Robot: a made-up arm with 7 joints.
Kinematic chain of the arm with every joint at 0, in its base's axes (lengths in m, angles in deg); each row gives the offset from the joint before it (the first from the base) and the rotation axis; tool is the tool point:
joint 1: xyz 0 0.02 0.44 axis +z
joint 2: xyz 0.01 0 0.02 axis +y
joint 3: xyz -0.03 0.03 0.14 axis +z
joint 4: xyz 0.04 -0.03 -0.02 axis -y
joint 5: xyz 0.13 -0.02 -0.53 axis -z
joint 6: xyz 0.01 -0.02 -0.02 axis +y
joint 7: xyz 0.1 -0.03 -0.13 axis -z
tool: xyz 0.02 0.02 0
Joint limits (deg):
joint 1: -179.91..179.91
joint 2: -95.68..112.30
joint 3: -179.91..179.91
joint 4: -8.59..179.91
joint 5: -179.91..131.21
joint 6: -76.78..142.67
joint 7: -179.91..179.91
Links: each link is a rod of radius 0.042 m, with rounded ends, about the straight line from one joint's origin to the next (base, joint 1, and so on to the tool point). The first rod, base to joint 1, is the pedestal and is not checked.
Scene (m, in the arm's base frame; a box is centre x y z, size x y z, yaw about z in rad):
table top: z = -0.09
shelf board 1: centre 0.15 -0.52 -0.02 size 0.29 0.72 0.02 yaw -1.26
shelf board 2: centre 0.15 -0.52 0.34 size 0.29 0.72 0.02 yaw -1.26
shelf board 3: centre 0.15 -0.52 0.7 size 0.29 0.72 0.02 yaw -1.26
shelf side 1: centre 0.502 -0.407 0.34 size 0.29 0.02 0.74 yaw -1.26
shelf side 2: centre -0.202 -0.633 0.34 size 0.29 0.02 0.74 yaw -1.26
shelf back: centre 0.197 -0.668 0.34 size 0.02 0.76 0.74 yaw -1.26
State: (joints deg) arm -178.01 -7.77 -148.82 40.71 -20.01 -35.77 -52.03
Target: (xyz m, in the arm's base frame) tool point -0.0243 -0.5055 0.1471
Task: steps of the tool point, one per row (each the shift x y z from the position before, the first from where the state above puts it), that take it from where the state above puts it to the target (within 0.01 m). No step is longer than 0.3 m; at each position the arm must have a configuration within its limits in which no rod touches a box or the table.
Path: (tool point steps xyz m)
1: 0.0480 -0.0840 -0.0596
2: 0.0065 -0.0988 -0.0509
3: -0.0361 -0.0885 -0.0341
4: -0.0656 -0.0592 -0.0107
5: -0.0745 -0.0247 0.0171
6: -0.0644 -0.0013 0.0451
7: -0.2186 0.0483 -0.1273
8: -0.1952 -0.1149 0.0061
9: -0.0474 -0.1892 0.1243
10: 0.0135 -0.0964 -0.0016
11: 0.0285 -0.0772 -0.0021
12: 0.0312 -0.0541 0.0037

